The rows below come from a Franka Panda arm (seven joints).
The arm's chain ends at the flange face. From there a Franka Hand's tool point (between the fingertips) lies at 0.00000 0.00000 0.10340 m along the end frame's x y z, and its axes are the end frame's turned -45 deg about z.
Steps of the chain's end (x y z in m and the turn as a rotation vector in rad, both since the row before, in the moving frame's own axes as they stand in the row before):
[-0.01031, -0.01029, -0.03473, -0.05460, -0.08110, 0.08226]
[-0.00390, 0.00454, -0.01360, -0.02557, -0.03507, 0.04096]
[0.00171, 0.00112, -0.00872, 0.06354, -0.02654, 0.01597]
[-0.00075, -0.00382, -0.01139, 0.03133, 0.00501, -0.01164]
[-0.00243, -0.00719, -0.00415, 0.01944, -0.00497, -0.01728]
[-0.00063, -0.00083, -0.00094, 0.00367, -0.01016, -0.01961]
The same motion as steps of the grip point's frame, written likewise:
[-0.00983, -0.01691, -0.03522, 0.01874, -0.09595, 0.08226]
[-0.01038, -0.00033, -0.01370, 0.00672, -0.04288, 0.04096]
[0.00317, -0.00456, -0.00897, 0.06370, 0.02616, 0.01597]
[0.00482, -0.00517, -0.01144, 0.01861, 0.02570, -0.01164]
[0.00441, -0.00860, -0.00417, 0.01726, 0.01023, -0.01728]
[-0.00034, -0.00204, -0.00095, 0.00978, -0.00459, -0.01961]

